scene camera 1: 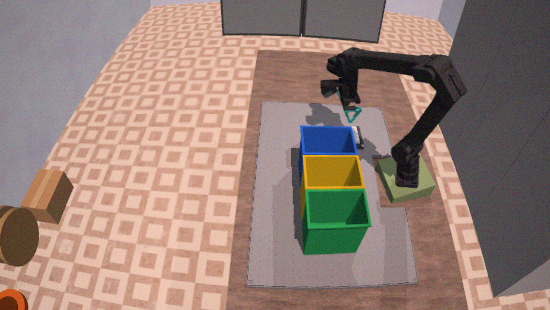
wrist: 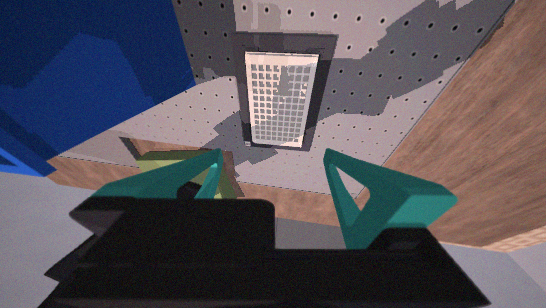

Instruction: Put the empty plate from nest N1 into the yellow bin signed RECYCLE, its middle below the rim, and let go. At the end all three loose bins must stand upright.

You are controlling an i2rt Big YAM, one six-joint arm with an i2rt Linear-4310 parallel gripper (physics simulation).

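Frame: origin at the arm's base, x right, y ahead, z up, level; centimetres.
Seen in the pictures: gripper, fingertip midpoint: (scene camera 1: 347, 115) (wrist: 273, 154); arm's base, origin of the base link: (scene camera 1: 407, 174) (wrist: 182, 191).
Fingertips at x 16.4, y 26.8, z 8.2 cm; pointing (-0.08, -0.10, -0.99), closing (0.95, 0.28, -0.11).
Offsets run from my fingertips to a thing's top centre. Level surfaces: height alone.
The white gridded plate {dy +0.3, dx -0.5, dz -9.3 cm} (scene camera 1: 355, 135) (wrist: 280, 100) lies flat in the dark nest (scene camera 1: 361, 144) (wrist: 327, 50), beside the blue bin. My gripper (scene camera 1: 345, 108) (wrist: 273, 154) is open and empty, its teal fingers spread above the board, beyond the blue bin and apart from the plate. In the wrist view the plate shows ahead of the gap between the fingertips. The yellow bin {dy +2.2, dx -34.2, dz +6.1 cm} (scene camera 1: 332, 172) stands upright between the upright blue bin {dy +5.5, dx -21.3, dz +6.1 cm} (scene camera 1: 327, 140) (wrist: 90, 65) and the upright green bin {dy -1.1, dx -47.0, dz +6.1 cm} (scene camera 1: 335, 240). The RECYCLE sign is not visible, and the blue bin partly hides the nest in the scene view.
The three bins stand in a close row on the grey perforated board {dz -11.9 cm} (scene camera 1: 280, 265) (wrist: 360, 90). The arm's base stands on a light green block (scene camera 1: 421, 189) (wrist: 162, 162) right of the bins. Brown wooden surface {dz -13.2 cm} (scene camera 1: 290, 70) (wrist: 450, 140) surrounds the board.
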